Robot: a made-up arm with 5 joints.
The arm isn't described. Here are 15 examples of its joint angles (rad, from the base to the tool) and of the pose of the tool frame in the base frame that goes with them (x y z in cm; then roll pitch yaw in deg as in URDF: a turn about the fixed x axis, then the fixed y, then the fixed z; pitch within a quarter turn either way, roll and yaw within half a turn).
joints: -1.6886 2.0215 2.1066 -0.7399 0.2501
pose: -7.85 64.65 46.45 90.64 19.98 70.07
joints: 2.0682 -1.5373 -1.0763 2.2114 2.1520
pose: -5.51 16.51 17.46 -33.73 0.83 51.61
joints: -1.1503 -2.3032 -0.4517 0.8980 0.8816
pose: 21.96 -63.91 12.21 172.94 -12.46 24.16
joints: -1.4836 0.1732 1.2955 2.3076 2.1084
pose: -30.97 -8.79 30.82 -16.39 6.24 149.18
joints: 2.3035 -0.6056 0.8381 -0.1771 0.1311
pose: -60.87 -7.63 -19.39 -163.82 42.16 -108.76
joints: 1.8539 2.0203 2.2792 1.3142 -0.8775
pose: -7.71 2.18 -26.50 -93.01 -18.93 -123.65
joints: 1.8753 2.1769 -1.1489 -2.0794 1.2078
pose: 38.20 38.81 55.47 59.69 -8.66 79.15
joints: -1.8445 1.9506 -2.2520 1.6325 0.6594
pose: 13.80 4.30 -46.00 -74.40 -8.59 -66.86
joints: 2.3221 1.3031 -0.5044 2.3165 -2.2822
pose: 14.94 8.50 18.20 115.65 -31.15 -68.30
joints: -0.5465 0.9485 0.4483 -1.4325 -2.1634
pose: 21.32 42.29 -2.56 -161.46 28.04 60.74
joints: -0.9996 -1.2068 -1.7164 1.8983 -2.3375
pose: -16.00 -8.48 22.31 78.70 -22.48 123.39
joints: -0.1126 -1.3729 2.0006 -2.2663 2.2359
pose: 35.71 -18.72 -17.65 -83.70 43.43 -61.51
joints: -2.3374 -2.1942 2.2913 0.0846 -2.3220
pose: -16.28 -9.24 -36.85 152.53 59.43 83.94
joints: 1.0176 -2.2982 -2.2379 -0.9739 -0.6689
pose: 10.41 -34.23 74.06 129.33 -24.30 -89.71
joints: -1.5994 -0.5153 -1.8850 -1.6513 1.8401
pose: 9.61 -67.28 -4.58 147.54 -2.78 -33.95
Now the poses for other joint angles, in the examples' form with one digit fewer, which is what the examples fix.
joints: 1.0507 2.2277 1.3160 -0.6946 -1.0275
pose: 34.1 37.9 -20.0 -70.9 15.4 94.5
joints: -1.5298 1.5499 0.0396 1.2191 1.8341
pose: -40.3 16.3 59.6 70.0 -20.1 -89.5
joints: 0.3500 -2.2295 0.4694 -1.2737 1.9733
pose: -5.7 -77.5 39.1 147.3 -34.0 -54.5
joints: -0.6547 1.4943 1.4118 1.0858 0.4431
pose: 47.6 8.6 43.0 23.5 15.4 -72.1
